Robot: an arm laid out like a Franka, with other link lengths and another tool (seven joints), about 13 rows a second.
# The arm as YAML. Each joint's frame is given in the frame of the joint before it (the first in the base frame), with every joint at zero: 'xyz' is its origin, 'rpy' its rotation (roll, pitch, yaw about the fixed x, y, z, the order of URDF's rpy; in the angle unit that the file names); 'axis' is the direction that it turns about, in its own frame. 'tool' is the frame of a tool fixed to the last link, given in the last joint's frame.
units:
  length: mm
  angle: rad
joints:
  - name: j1
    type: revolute
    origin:
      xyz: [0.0, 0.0, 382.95]
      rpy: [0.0, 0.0, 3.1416]
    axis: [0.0, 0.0, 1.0]
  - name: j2
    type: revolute
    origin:
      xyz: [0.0, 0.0, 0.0]
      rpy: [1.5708, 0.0, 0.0]
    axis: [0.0, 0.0, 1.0]
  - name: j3
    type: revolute
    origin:
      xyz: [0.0, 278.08, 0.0]
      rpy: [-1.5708, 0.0, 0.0]
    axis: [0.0, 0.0, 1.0]
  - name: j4
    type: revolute
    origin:
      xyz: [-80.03, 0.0, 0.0]
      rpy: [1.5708, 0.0, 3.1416]
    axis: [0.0, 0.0, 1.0]
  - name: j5
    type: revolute
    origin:
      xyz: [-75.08, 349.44, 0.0]
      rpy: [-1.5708, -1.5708, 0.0]
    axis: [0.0, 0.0, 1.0]
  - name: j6
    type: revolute
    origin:
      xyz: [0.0, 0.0, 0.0]
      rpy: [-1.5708, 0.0, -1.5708]
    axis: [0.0, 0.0, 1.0]
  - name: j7
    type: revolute
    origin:
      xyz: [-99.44, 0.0, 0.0]
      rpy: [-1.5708, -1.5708, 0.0]
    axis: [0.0, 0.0, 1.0]
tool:
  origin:
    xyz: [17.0, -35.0, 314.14]
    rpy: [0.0, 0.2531, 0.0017]
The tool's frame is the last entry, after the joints.
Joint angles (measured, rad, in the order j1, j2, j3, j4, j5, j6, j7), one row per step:
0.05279, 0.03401, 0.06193, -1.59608, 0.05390, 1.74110, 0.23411
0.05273, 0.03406, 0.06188, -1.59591, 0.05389, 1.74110, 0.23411
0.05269, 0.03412, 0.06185, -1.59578, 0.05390, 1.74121, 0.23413
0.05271, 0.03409, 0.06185, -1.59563, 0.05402, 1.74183, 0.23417
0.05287, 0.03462, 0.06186, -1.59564, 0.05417, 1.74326, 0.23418
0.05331, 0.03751, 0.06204, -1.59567, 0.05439, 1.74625, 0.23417
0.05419, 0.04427, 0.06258, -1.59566, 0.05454, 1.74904, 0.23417
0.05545, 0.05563, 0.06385, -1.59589, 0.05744, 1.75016, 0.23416
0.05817, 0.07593, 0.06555, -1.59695, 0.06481, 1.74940, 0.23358
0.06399, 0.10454, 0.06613, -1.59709, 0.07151, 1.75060, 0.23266
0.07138, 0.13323, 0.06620, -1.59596, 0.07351, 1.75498, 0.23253
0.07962, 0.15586, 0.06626, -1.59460, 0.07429, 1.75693, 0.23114
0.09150, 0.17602, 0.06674, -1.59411, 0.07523, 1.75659, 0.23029
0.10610, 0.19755, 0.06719, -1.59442, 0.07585, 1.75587, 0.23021
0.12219, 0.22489, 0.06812, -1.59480, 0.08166, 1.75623, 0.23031
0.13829, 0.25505, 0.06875, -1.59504, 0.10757, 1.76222, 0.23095
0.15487, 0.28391, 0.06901, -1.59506, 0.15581, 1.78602, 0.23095
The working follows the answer.
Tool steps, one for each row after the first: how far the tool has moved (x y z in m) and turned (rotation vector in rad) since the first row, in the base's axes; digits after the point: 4 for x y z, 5 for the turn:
0.0000, -0.0001, 0.0001, 0.00001, -0.00012, -0.00011
0.0001, -0.0001, 0.0001, 0.00004, -0.00030, -0.00021
0.0003, 0.0000, 0.0003, 0.00025, -0.00107, -0.00027
0.0008, 0.0001, 0.0002, 0.00053, -0.00194, -0.00020
0.0017, 0.0007, -0.0011, 0.00093, -0.00196, 0.00025
0.0026, 0.0016, -0.0047, 0.00105, 0.00203, 0.00150
0.0029, 0.0040, -0.0116, 0.00347, 0.01283, 0.00375
0.0021, 0.0088, -0.0246, 0.00947, 0.03576, 0.00813
0.0017, 0.0146, -0.0420, 0.01445, 0.06405, 0.01453
0.0021, 0.0198, -0.0583, 0.01511, 0.08752, 0.02133
0.0017, 0.0252, -0.0711, 0.01440, 0.10688, 0.03054
-0.0004, 0.0328, -0.0832, 0.01332, 0.12700, 0.04339
-0.0034, 0.0419, -0.0965, 0.01126, 0.14968, 0.05819
-0.0076, 0.0535, -0.1132, 0.01354, 0.17794, 0.07374
-0.0120, 0.0705, -0.1308, 0.03546, 0.20654, 0.08417
-0.0125, 0.0944, -0.1451, 0.08102, 0.22001, 0.08803

Tool pose at each row, in the base's axes (x y z in m, rotation vector in rad; rounded; the steps above come from the unrounded poses):
0.6033, 0.0602, 0.4136, 2.00857, -2.31010, 0.28343
0.6033, 0.0602, 0.4137, 2.00848, -2.31028, 0.28355
0.6034, 0.0602, 0.4137, 2.00844, -2.31049, 0.28369
0.6036, 0.0602, 0.4139, 2.00871, -2.31114, 0.28429
0.6040, 0.0604, 0.4139, 2.00920, -2.31175, 0.28491
0.6049, 0.0609, 0.4126, 2.00993, -2.31158, 0.28453
0.6059, 0.0619, 0.4089, 2.01021, -2.30814, 0.28019
0.6061, 0.0643, 0.4021, 2.01050, -2.30112, 0.26615
0.6054, 0.0690, 0.3890, 2.01082, -2.28699, 0.23551
0.6049, 0.0749, 0.3717, 2.01096, -2.26693, 0.20072
0.6054, 0.0801, 0.3554, 2.01101, -2.24673, 0.17602
0.6049, 0.0854, 0.3425, 2.01453, -2.22591, 0.15737
0.6029, 0.0931, 0.3304, 2.02161, -2.20093, 0.13870
0.5998, 0.1022, 0.3171, 2.02919, -2.17196, 0.11875
0.5957, 0.1137, 0.3004, 2.03688, -2.14111, 0.08869
0.5913, 0.1308, 0.2829, 2.04649, -2.12508, 0.03673
0.5908, 0.1546, 0.2686, 2.06414, -2.13625, -0.02709

